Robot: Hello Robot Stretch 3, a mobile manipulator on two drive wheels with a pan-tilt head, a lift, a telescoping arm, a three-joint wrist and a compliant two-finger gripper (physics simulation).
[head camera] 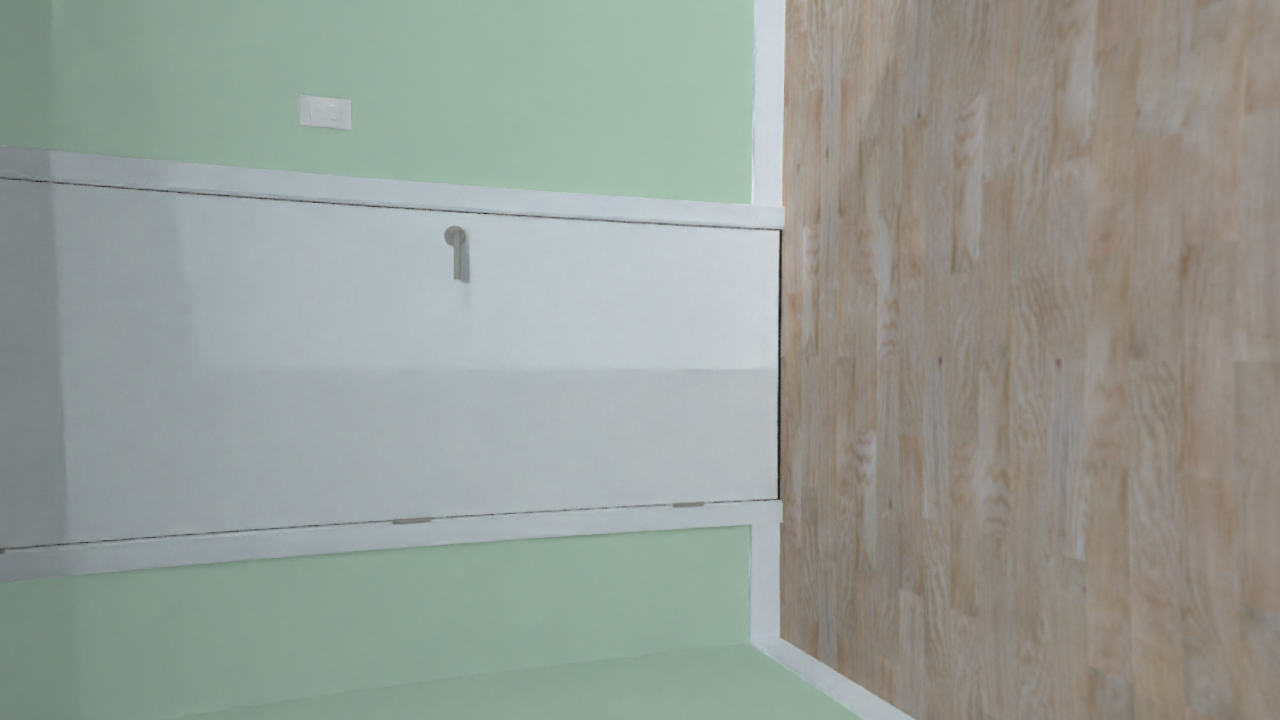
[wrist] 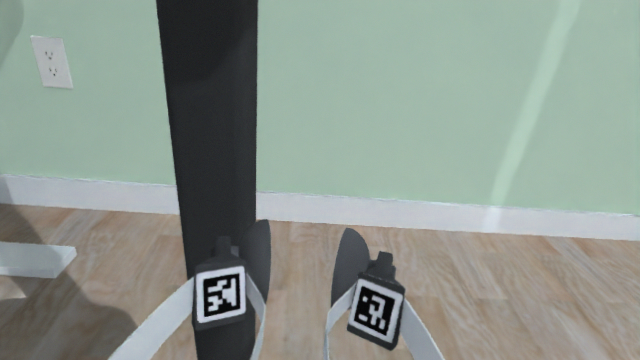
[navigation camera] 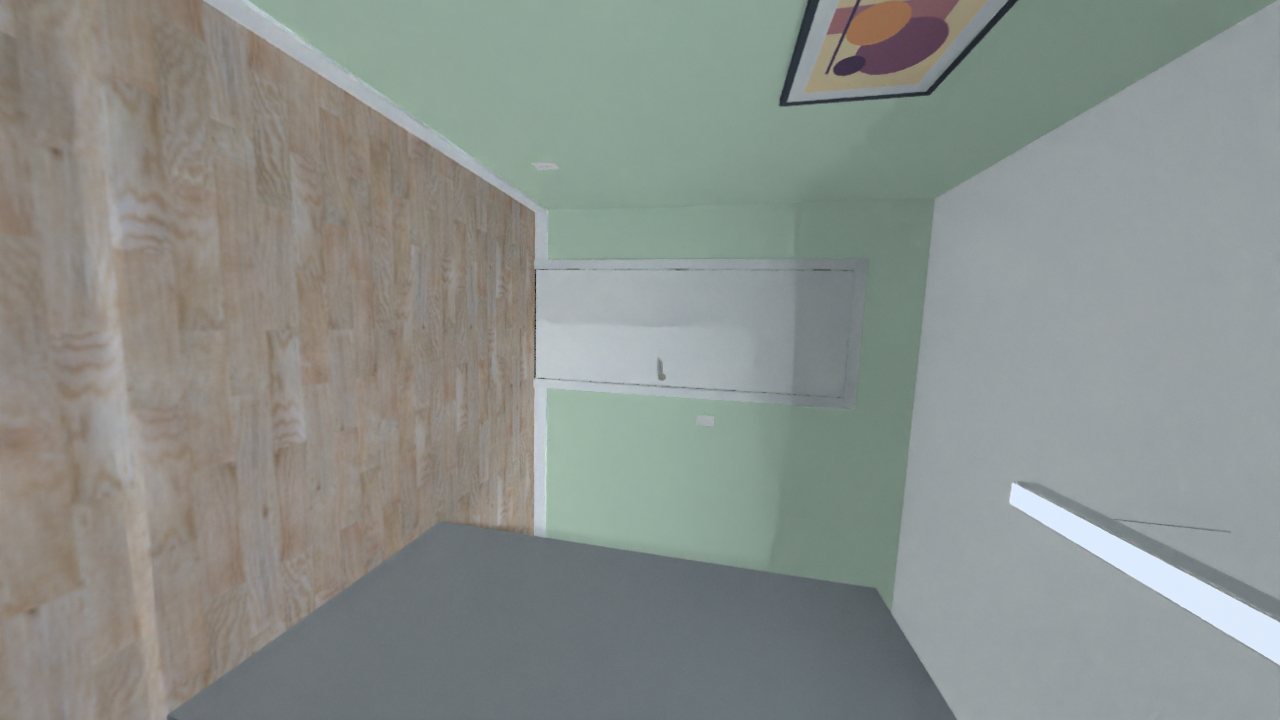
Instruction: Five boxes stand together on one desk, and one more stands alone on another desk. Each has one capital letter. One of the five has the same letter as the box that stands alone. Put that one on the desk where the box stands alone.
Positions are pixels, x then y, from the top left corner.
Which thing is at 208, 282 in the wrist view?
My gripper.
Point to a white door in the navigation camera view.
782, 331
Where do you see a white door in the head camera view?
212, 363
